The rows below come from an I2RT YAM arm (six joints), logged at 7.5 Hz.
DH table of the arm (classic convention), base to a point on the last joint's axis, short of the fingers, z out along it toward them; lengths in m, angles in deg. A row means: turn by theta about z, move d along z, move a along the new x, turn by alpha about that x. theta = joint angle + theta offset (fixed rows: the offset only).
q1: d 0.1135; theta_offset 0; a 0.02; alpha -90
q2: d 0; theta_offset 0; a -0.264; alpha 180
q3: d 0; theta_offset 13.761; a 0.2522; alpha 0
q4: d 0; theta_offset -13.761; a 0.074; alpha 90
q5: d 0; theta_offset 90; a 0; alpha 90
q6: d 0.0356; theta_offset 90; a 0; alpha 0
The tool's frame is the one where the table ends.
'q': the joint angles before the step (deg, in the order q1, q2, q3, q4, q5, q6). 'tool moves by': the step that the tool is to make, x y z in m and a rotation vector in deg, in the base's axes. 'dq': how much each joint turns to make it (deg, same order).
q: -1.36 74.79 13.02 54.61 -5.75 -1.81
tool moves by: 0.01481 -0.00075 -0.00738 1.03 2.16 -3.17
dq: 0.40 5.77 2.58 1.12 3.40 1.49
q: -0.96 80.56 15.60 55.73 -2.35 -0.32
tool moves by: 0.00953 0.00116 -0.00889 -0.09 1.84 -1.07
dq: 0.52 4.52 1.51 1.18 1.59 0.17
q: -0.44 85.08 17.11 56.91 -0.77 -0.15
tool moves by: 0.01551 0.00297 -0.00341 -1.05 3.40 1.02
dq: 0.64 3.06 3.87 -4.23 -0.13 -1.11
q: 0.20 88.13 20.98 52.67 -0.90 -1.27
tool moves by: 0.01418 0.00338 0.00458 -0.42 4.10 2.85
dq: 0.39 0.32 4.71 -8.53 -2.24 -1.08
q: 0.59 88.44 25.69 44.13 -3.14 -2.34
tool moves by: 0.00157 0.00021 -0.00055 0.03 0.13 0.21
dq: 0.01 0.45 0.33 -0.01 -0.20 -0.03
